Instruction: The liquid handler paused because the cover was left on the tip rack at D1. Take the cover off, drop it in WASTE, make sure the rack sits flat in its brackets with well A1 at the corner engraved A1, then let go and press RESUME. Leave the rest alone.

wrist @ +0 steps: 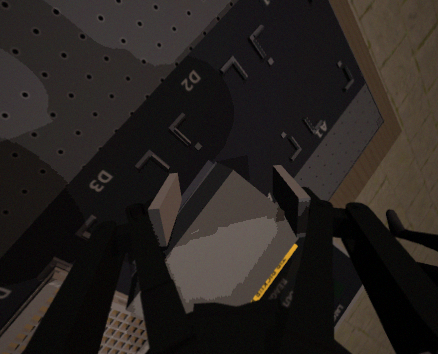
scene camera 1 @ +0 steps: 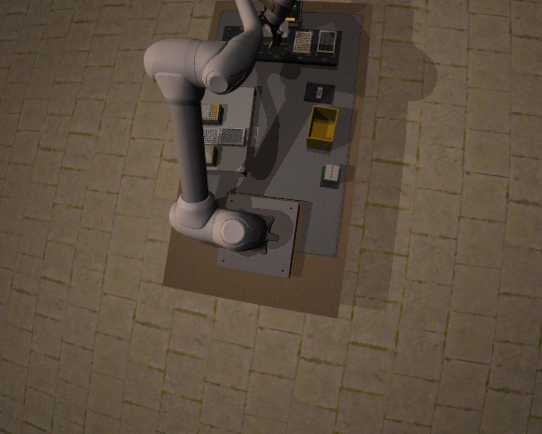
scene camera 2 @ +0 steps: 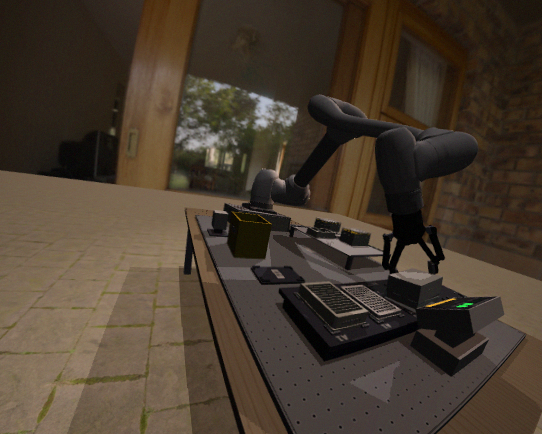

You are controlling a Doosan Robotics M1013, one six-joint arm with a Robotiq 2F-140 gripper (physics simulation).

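Where they show: gripper, fingertip midpoint: [wrist: 226,183] [scene camera 1: 265,38]; arm's base, link origin: [scene camera 2: 260,210].
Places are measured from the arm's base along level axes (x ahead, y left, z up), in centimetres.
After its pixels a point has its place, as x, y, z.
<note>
My gripper [scene camera 1: 274,44] [scene camera 2: 411,269] [wrist: 226,183] @[98.9, 18.0, -1.0] is partly open and empty, pointing down. Its fingers stand apart on either side of a plain grey, box-like cover [scene camera 2: 415,287] @[105.2, 6.7, 2.9] [wrist: 225,250] @[100.3, 13.5, 3.7], which hides the rack and its well A1. The cover sits over the dark deck [scene camera 1: 300,59] @[90.9, -2.4, -3.6] [scene camera 2: 325,347] @[109.9, -20.2, -4.6] [wrist: 125,130] @[89.3, 15.0, -3.7], beside the uncovered racks. D2, D3 and an A1 engraving [wrist: 320,128] @[105.2, 33.1, -3.8] show in the wrist view, beside empty brackets. A yellow open bin [scene camera 1: 322,125] @[59.5, -20.4, -7.7] [scene camera 2: 250,237] @[63.1, -22.0, -0.4] stands farther back; its label is not readable. RESUME is not identifiable.
Two uncovered racks [scene camera 1: 302,42] @[100.0, -1.5, -2.5] [scene camera 1: 327,41] @[101.3, -14.1, -0.8] [scene camera 2: 372,300] @[101.1, -1.5, -2.3] [scene camera 2: 332,305] @[103.9, -15.8, -0.7] sit on the deck. A screen [scene camera 2: 460,311] @[117.1, 2.3, 4.5] with yellow and green marks stands close to the cover. A dark pad [scene camera 1: 310,94] @[74.8, -11.0, -7.6] [scene camera 2: 262,275] @[77.8, -20.7, -7.5], a small white box [scene camera 1: 331,172] @[34.2, -29.6, 2.0] [scene camera 2: 219,220] @[37.8, -30.3, -1.2] and a raised shelf [scene camera 1: 240,100] @[63.0, 22.5, -2.3] [scene camera 2: 365,252] @[65.7, 30.5, -2.3] holding racks are nearby.
</note>
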